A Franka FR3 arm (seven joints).
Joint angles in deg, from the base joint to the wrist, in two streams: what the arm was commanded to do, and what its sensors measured. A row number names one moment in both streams.
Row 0, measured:
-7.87 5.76 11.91 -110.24 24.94 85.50 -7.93
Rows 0 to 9, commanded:
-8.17 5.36 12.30 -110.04 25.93 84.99 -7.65
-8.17 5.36 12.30 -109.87 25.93 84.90 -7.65
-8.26 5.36 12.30 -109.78 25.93 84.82 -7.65
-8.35 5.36 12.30 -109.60 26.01 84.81 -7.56
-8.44 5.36 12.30 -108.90 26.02 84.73 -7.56
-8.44 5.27 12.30 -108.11 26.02 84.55 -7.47
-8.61 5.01 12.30 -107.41 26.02 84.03 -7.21
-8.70 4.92 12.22 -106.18 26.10 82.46 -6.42
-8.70 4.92 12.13 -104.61 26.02 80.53 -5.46
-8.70 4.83 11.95 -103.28 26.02 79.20 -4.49
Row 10, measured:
-8.00 5.24 11.92 -107.49 24.99 84.00 -7.25
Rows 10 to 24, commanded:
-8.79 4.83 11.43 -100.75 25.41 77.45 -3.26
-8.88 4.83 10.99 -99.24 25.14 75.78 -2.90
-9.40 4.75 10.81 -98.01 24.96 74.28 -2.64
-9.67 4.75 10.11 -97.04 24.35 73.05 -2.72
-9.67 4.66 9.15 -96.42 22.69 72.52 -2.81
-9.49 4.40 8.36 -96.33 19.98 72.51 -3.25
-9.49 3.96 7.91 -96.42 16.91 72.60 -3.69
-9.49 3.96 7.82 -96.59 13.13 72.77 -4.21
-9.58 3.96 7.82 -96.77 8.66 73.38 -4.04
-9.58 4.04 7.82 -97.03 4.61 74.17 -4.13
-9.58 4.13 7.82 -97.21 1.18 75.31 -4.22
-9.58 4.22 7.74 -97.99 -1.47 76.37 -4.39
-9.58 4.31 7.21 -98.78 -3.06 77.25 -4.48
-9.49 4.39 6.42 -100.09 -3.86 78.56 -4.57
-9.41 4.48 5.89 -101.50 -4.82 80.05 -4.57
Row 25, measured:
-9.26 4.66 6.92 -97.76 -1.43 76.14 -3.92
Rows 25 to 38, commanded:
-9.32 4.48 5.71 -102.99 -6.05 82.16 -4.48
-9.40 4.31 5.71 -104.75 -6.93 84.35 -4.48
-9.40 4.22 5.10 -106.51 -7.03 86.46 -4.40
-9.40 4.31 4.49 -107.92 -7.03 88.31 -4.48
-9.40 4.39 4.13 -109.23 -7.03 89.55 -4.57
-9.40 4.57 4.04 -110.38 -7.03 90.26 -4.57
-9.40 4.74 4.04 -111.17 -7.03 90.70 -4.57
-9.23 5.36 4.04 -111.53 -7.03 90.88 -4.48
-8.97 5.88 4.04 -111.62 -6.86 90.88 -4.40
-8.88 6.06 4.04 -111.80 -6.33 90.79 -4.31
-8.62 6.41 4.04 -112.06 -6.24 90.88 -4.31
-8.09 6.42 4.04 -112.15 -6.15 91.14 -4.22
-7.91 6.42 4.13 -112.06 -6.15 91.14 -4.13
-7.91 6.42 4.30 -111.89 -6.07 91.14 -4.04
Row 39, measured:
-8.70 7.04 4.11 -111.00 -6.05 90.16 -4.05
